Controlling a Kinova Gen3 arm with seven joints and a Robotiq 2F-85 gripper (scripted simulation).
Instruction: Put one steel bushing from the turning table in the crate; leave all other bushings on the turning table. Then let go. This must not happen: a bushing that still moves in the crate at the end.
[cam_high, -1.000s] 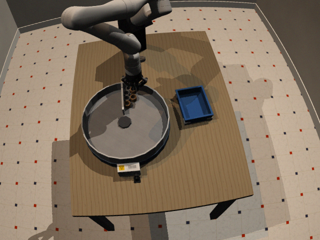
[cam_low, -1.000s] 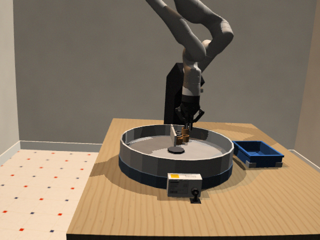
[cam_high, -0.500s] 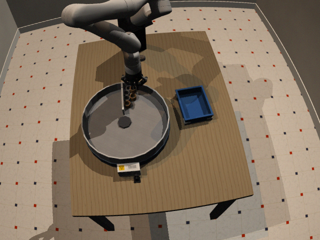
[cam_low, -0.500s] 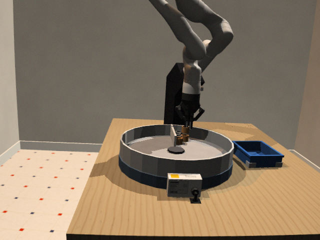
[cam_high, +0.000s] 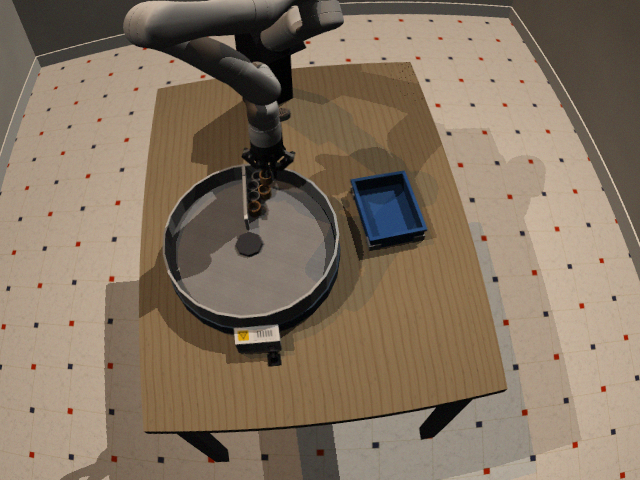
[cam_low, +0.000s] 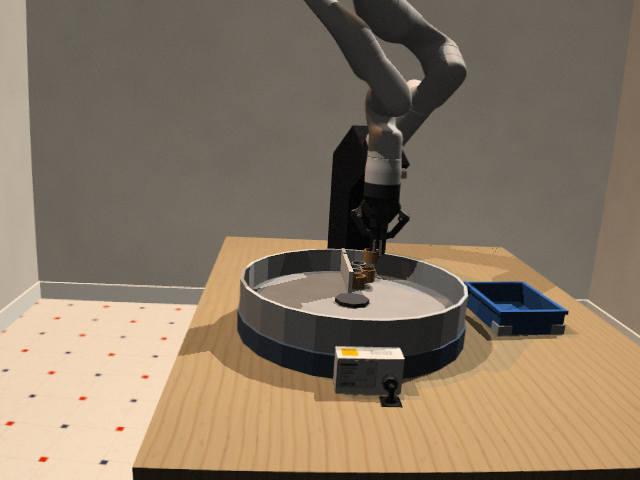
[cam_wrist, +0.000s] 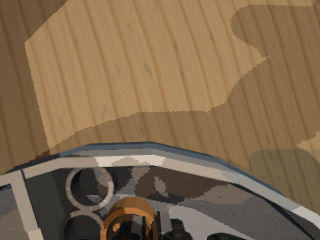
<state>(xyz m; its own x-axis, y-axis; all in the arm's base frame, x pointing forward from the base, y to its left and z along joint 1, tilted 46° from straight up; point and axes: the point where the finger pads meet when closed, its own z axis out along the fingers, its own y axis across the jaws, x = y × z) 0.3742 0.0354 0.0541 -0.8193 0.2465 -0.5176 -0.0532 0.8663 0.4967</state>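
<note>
The turning table lies 170 mm ahead of my hand, 70 mm below it and 10 mm to the right of it. From my hand the other things lie so: blue crate: 290 mm to the left, 100 mm below, 20 mm behind.
</note>
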